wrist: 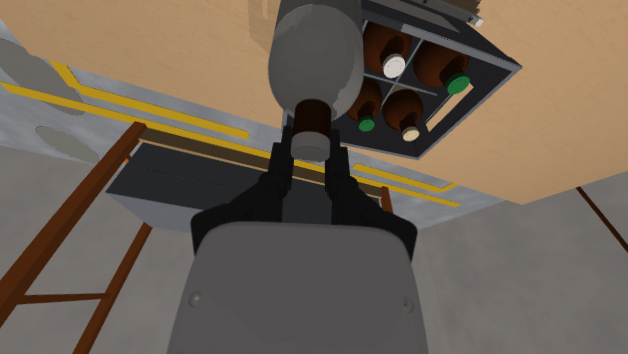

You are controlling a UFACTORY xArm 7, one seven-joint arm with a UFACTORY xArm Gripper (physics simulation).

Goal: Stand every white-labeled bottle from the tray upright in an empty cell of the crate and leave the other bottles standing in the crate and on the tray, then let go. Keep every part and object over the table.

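Places are measured from the arm's base along level axes (x ahead, y left, z up), in centimetres.
Pixels of known places: gripper, fingertip midpoint: (310,140).
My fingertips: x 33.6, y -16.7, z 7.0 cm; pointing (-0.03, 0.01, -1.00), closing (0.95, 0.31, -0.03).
Note:
Behind a point stands the place of what it marks.
My gripper (310,140) @(x 33.6, y -16.7, z 7.0 cm) is shut on the neck of a bottle (316,60) @(x 32.0, y -11.6, z 5.7 cm) with a grey-looking body, a dark brown neck and a pale cap. Its body extends toward the top of the wrist view. The dark crate (492,75) @(x 56.0, y -9.4, z -8.0 cm) lies behind it to the right, its left part hidden by the held bottle. In its cells stand a brown bottle with a white cap (394,66) @(x 42.9, y -13.7, z -7.3 cm), two brown bottles with green caps (457,83) @(x 52.2, y -12.0, z -7.3 cm) (366,124) @(x 45.2, y -22.9, z -7.3 cm), and a brown bottle with a cream cap (410,133) @(x 53.4, y -21.4, z -7.3 cm). Their labels are hidden. The tray does not show.
A metal rail (440,6) @(x 50.0, y -7.4, z -20.6 cm) lies along the crate's far side at the top. The wooden table (565,100) @(x 94.2, y -7.2, z -23.6 cm) extends to both sides of the crate, and its edge runs below the crate. Beyond that edge are yellow floor lines (165,112) and a dark bench (190,175) with brown legs.

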